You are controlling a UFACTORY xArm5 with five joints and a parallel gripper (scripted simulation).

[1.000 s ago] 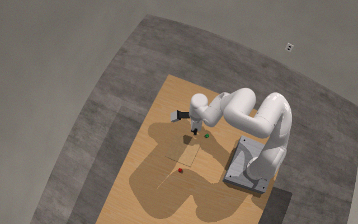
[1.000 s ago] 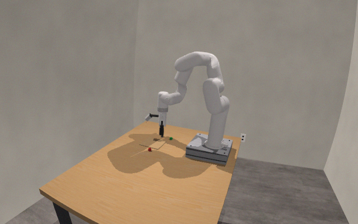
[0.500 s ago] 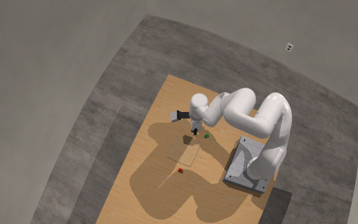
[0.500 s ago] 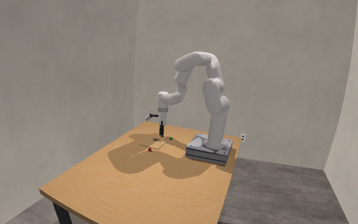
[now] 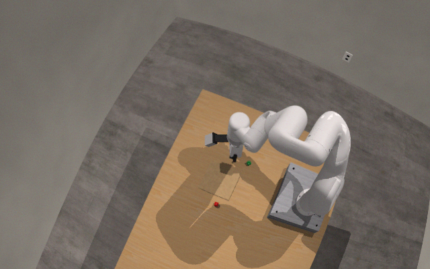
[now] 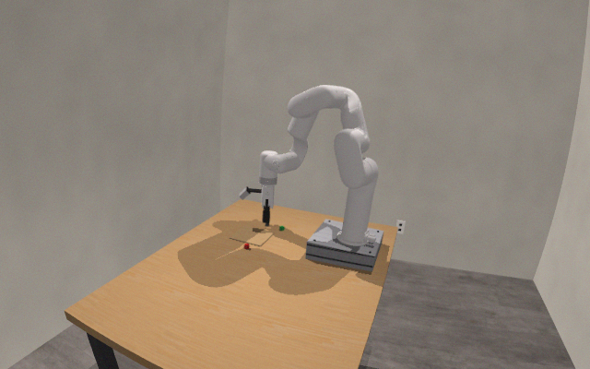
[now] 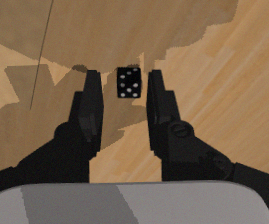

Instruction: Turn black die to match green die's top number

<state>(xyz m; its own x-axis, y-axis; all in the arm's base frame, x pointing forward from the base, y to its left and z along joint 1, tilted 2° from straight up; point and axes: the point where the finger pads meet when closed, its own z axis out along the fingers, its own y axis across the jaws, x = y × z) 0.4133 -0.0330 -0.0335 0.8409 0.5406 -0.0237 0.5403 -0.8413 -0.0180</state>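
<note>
The black die is 30 mm below my hand. Round my hand: tan mat 130 mm to the left, 40 mm below, 20 mm behind; red die 230 mm to the left, 60 mm behind, 30 mm below; green die 80 mm behind, 30 mm below, 10 mm to the right.
</note>
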